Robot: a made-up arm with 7 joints. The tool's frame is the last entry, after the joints.
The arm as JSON. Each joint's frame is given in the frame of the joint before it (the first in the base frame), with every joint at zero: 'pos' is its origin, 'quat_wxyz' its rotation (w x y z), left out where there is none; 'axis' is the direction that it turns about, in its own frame. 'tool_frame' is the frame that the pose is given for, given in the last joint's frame.
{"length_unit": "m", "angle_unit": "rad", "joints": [
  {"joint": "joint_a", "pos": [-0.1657, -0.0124, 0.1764], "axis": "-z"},
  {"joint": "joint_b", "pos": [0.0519, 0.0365, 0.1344], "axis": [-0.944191, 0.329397, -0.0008]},
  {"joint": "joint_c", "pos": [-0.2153, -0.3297, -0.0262], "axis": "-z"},
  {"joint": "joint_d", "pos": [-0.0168, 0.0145, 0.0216], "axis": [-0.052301, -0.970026, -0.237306]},
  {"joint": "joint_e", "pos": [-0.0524, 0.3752, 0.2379], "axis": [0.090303, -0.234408, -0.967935]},
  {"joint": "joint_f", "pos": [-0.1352, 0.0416, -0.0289], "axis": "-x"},
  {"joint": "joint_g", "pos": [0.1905, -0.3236, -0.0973], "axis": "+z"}
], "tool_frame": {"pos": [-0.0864, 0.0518, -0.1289], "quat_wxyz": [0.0, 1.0, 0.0, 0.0]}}
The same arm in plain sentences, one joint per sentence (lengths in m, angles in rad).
The arm has seven revolute joints in a row. What follows holds with every joint at zero, and every direction is one of the base frame's. The first joint lies 0.1657 m along -x and 0.0124 m along -y and 0.1764 m along +z from the base frame's origin and turns about -z. The second joint lies 0.0519 m along +x and 0.0365 m along +y and 0.1344 m along +z from the first joint and turns about the direction (-0.944191, 0.329397, -0.0008). The third joint lies 0.2153 m along -x and 0.3297 m along -y and 0.0262 m along -z from the second joint and turns about -z. The fourth joint lies 0.0168 m along -x and 0.0145 m along +y and 0.0216 m along +z from the third joint and turns about the direction (-0.052301, -0.970026, -0.237306). The fifth joint lies 0.0524 m along -x and 0.3752 m along +y and 0.2379 m along +z from the fourth joint and turns about the direction (0.090303, -0.234408, -0.967935). The sixth joint lies 0.1352 m along -x and 0.0416 m along +y and 0.0289 m along -z from the fifth joint and turns about -x. The seventh joint lies 0.1905 m along +x and 0.3236 m along -y and 0.0973 m along -z from the sixth joint and turns about +z. The tool frame, which is the frame that the pose is given for, lies 0.0864 m along -x and 0.0518 m along +y and 0.1289 m along -z from the seventh joint; its axes are the base frame's turned by roll 3.1416, pitch 0.0000 and yaw 0.0000 rad (as in URDF: about the fixed x, then y, then z).
